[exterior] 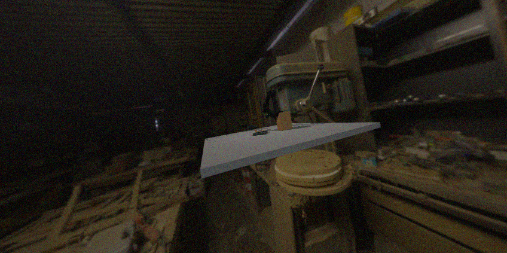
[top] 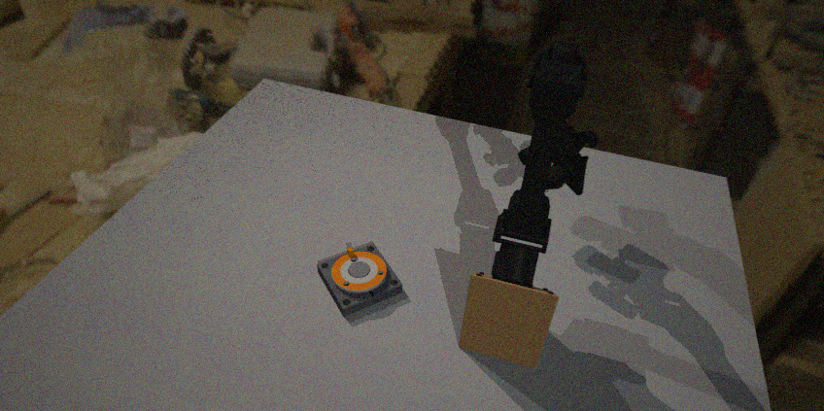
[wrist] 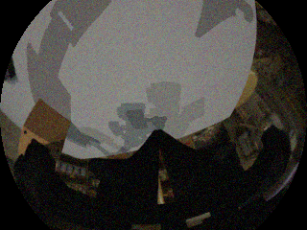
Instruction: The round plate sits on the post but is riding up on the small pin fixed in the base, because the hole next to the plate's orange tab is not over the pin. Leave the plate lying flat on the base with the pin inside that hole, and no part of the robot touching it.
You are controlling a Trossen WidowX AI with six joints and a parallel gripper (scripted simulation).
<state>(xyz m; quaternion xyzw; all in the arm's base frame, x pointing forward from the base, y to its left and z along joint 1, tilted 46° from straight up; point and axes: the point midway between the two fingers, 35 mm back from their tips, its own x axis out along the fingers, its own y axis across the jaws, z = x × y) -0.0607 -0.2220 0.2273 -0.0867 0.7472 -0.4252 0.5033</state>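
Right now the base is 370 mm ahead of my gripper tip, 310 mm to the left of it and 80 mm below it.
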